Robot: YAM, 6 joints.
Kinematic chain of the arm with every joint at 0, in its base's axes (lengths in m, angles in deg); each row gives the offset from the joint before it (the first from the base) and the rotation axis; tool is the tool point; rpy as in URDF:
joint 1: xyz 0 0 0.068 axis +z
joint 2: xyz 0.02 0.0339 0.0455 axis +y
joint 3: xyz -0.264 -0.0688 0 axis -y
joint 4: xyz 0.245 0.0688 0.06 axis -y
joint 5: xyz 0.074 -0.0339 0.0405 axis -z
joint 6: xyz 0.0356 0 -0.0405 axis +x
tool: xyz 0 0 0 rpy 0 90 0
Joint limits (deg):
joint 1: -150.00..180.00
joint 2: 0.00..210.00
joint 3: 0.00..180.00
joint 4: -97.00..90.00
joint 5: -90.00..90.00
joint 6: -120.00..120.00
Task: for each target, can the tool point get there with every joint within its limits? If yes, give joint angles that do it. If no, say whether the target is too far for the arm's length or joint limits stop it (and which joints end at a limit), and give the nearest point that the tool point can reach.
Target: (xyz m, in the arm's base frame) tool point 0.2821 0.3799 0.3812
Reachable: yes | joints 51.95 131.51 153.72 -68.81 -19.71 -34.76
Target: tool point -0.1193 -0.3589 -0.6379
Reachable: no: too far | nearest point -0.1018 -0.3062 -0.3727 | short by 0.271 m
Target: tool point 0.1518 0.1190 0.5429
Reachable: yes | joints 29.15 66.31 77.97 46.72 -57.45 -14.16
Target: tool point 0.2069 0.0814 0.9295
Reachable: no: too far | nearest point 0.1588 0.0625 0.7209 | short by 0.215 m
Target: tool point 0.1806 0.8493 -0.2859
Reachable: no: too far | nearest point 0.1219 0.5734 -0.1531 | short by 0.312 m
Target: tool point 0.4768 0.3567 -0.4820
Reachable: no: too far | nearest point 0.3727 0.2788 -0.3082 | short by 0.217 m
